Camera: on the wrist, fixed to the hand. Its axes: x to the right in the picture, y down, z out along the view.
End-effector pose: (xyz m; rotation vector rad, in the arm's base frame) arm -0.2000 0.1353 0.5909 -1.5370 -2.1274 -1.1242
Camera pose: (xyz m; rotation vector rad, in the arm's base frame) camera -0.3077 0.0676 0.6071 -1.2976 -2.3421 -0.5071
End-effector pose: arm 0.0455 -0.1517 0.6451 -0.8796 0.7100 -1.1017
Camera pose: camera -0.0653 -0.1970 0.6912 -0.5598 0.2939 -1.2376
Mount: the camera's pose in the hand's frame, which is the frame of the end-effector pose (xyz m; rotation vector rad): 0.0066 -0.0985 -0.0819 0.4792 -0.1053 -0.1008
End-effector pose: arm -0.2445 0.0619 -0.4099 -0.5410 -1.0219 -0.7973
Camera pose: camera -0.2769 -0.0594 -0.4361 -0.1215 -1.2962 -0.5864
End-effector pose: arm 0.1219 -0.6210 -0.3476 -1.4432 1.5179 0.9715
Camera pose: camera 0.2164 -0.7042 -0.3229 -1.0946 1.4602 0.5612
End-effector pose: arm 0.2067 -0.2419 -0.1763 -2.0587 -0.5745 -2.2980
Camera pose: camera 0.1033 -0.1706 -0.2021 -1.9507 -1.1272 -1.8560
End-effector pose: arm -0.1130 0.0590 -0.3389 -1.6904 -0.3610 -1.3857
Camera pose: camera -0.2316 0.0487 -0.2911 -1.3613 -0.7811 -1.1655
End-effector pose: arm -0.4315 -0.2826 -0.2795 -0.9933 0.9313 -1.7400
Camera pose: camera -0.5398 -0.2442 -0.2225 -0.8120 0.3713 -1.8556
